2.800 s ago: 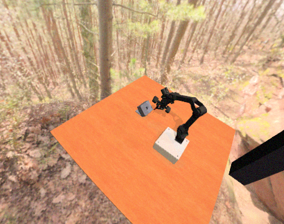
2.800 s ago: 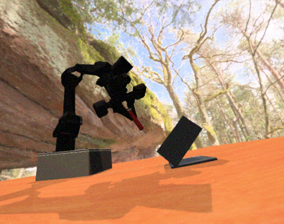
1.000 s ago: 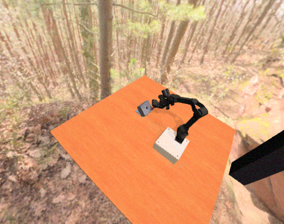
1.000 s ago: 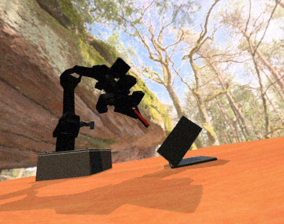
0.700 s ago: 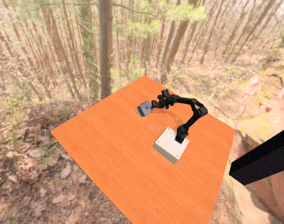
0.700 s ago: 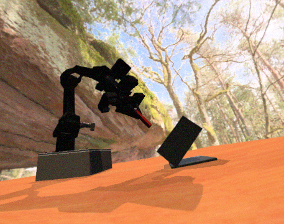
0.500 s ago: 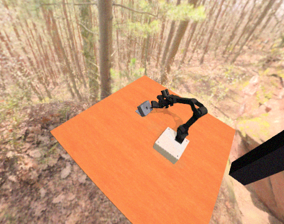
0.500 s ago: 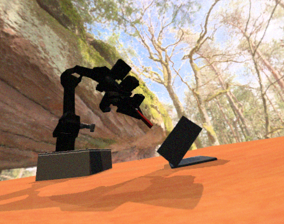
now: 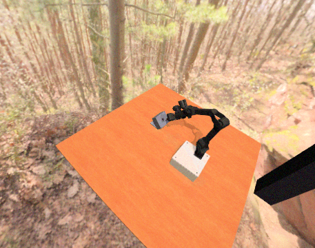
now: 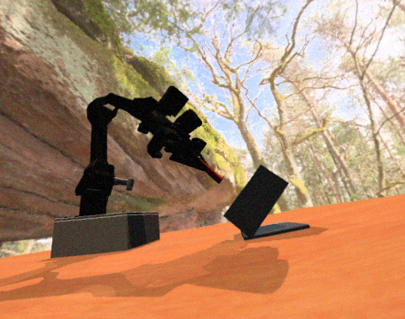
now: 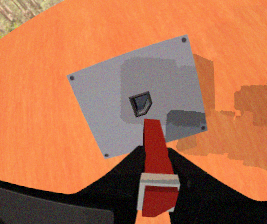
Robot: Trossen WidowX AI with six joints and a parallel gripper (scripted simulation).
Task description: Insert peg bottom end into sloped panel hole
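Right now my gripper tip is 8 cm short of the sloped panel and 8 cm above it. From my gripper tip the other things lie so: red square-sided peg 1 cm behind, 1 cm above; flat foot plate 14 cm below, 10 cm ahead.
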